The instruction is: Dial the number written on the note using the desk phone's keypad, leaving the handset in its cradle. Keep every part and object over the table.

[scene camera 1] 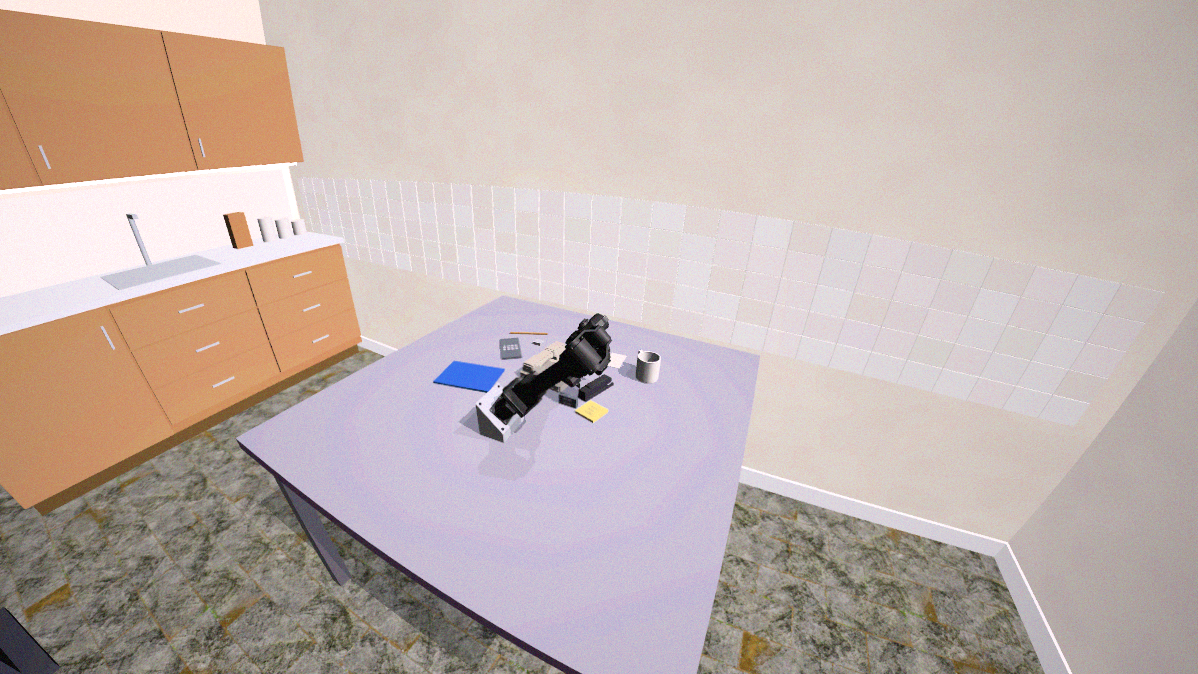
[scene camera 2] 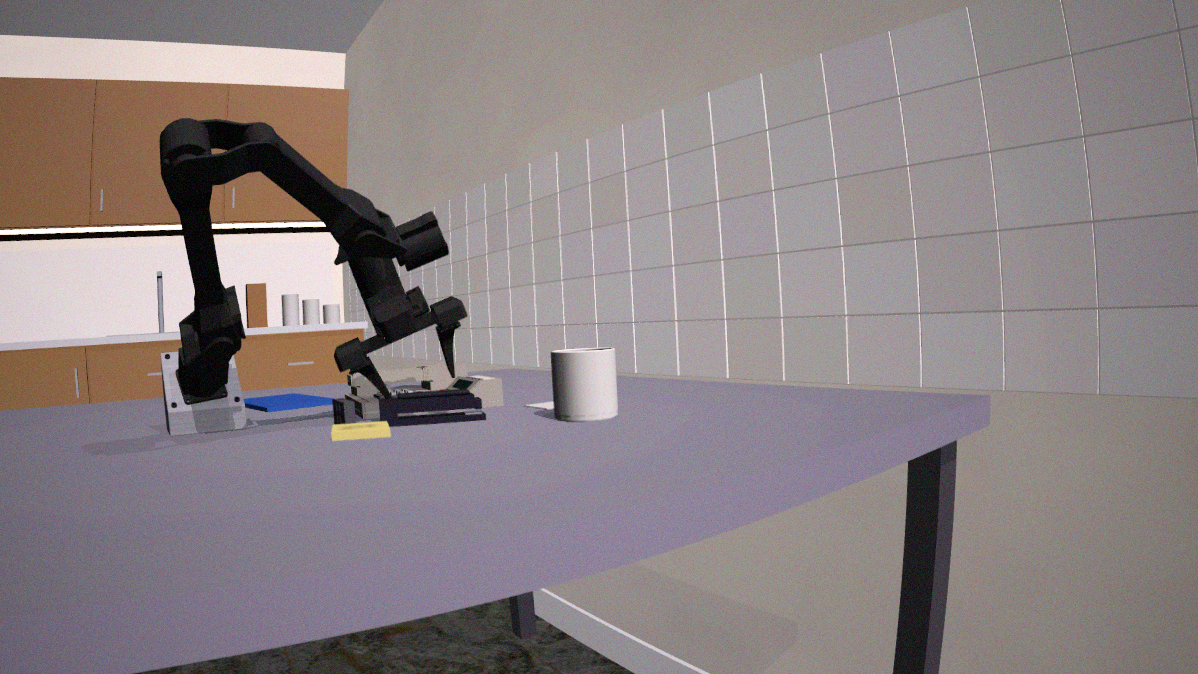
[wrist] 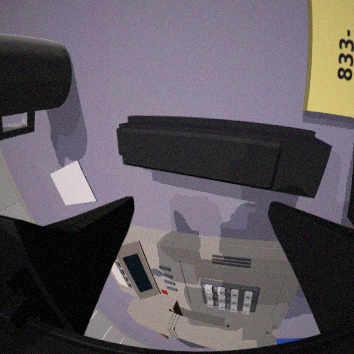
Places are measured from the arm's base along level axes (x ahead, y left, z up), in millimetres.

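Where they show: gripper, fingertip midpoint: [scene camera 1: 588, 378] [scene camera 2: 423, 391] [wrist: 202, 206]; arm's base, origin of the base link: [scene camera 1: 502, 410] [scene camera 2: 201, 384].
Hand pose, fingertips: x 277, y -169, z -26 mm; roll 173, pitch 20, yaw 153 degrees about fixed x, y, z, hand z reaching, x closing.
Note:
Things, the pixels of their centre, and the offset from my fingertips. "spot": a spot on its surface instead.
- beige desk phone, surface spot: [scene camera 2: 484, 391] spot: 124 mm ahead, 29 mm left, 14 mm down
- dark display, surface spot: [wrist: 137, 272] spot: 120 mm ahead, 80 mm left, 6 mm down
- yellow note, body centre: [scene camera 2: 360, 430] [scene camera 1: 591, 411] 124 mm back, 49 mm right, 34 mm down
- long black stapler-like object, body centre: [wrist: 203, 147] [scene camera 2: 431, 407] [scene camera 1: 596, 386] 8 mm back, 32 mm right, 19 mm down
- small dark block, body centre: [scene camera 2: 344, 413] [scene camera 1: 568, 400] 109 mm back, 31 mm left, 21 mm down
- mug, body centre: [scene camera 2: 587, 382] [wrist: 18, 89] [scene camera 1: 645, 365] 143 mm ahead, 171 mm right, 4 mm up
- white paper, body centre: [wrist: 70, 185] [scene camera 1: 615, 360] 210 mm ahead, 48 mm right, 38 mm down
- blue flat object, body centre: [scene camera 2: 282, 401] [scene camera 1: 469, 375] 75 mm back, 407 mm left, 35 mm down
- calculator, body centre: [scene camera 2: 398, 391] [wrist: 198, 339] [scene camera 1: 510, 348] 155 mm ahead, 364 mm left, 34 mm down
- pencil, body centre: [scene camera 1: 528, 333] 300 mm ahead, 349 mm left, 36 mm down
A beige desk phone [scene camera 1: 544, 358] [scene camera 2: 484, 391] [wrist: 272, 292] stands on the table, partly hidden by the arm in scene camera 1. Its keypad [wrist: 234, 295] and dark display [wrist: 137, 272] show in the wrist view. I cannot clearly tell the handset from the phone body. A yellow note [scene camera 1: 592, 410] [scene camera 2: 360, 431] [wrist: 330, 60] lies on the table; "833-" is legible in the wrist view, where the rest is cut off. My gripper [scene camera 2: 420, 386] [wrist: 202, 206] is open and empty, with its fingers wide apart, low over the phone area. In the wrist view the keypad shows between the fingers.
A long black stapler-like object [scene camera 1: 596, 386] [scene camera 2: 431, 409] [wrist: 200, 152] lies between phone and note. A small dark block [scene camera 1: 568, 401], a mug [scene camera 1: 648, 368] [scene camera 2: 583, 385] [wrist: 30, 75], white paper [wrist: 74, 185], a blue flat object [scene camera 1: 469, 376] [scene camera 2: 289, 402], a calculator [scene camera 1: 509, 348] and a pencil [scene camera 1: 528, 333] lie around.

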